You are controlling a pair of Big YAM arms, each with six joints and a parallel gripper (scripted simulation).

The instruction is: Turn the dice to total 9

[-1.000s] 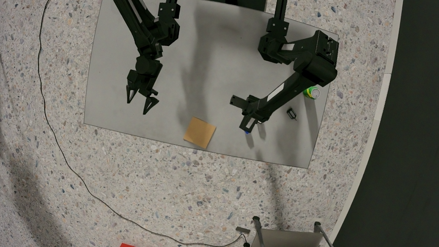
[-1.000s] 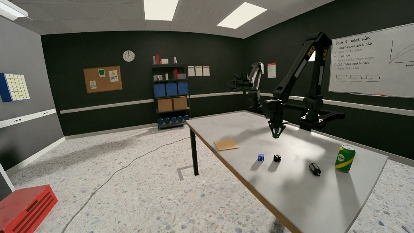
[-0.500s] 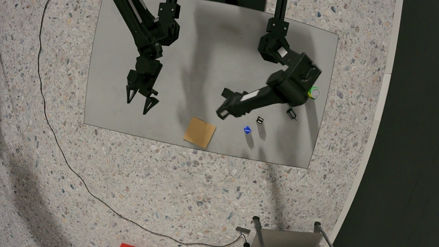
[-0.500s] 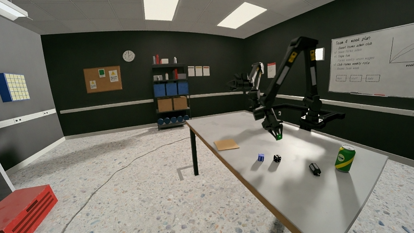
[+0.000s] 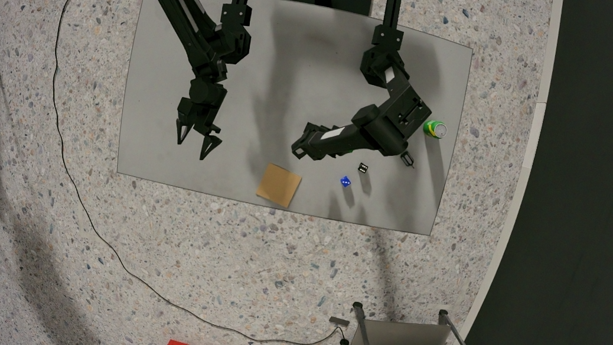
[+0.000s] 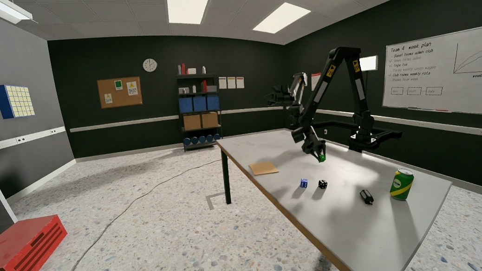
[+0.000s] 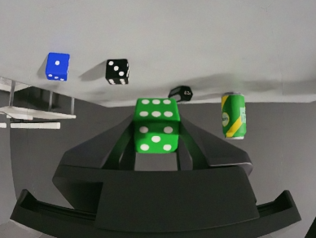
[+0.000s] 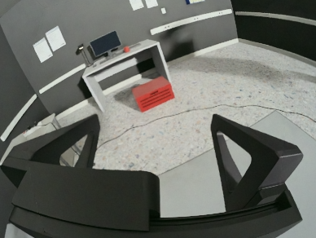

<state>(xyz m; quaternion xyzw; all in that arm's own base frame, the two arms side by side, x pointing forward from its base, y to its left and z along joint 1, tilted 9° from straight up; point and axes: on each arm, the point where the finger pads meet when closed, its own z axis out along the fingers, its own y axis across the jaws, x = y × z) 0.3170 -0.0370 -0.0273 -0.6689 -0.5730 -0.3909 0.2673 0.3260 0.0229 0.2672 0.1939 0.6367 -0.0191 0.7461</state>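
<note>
Right now my left hand is 80 mm to the right of the black die, 80 mm short of it and 80 mm above it. The rest, counted from my left hand: blue die (140 mm ahead, 80 mm below, 20 mm to the left); then brown square mat (240 mm to the right, 210 mm ahead, 90 mm below); then green die (right at my left hand).
</note>
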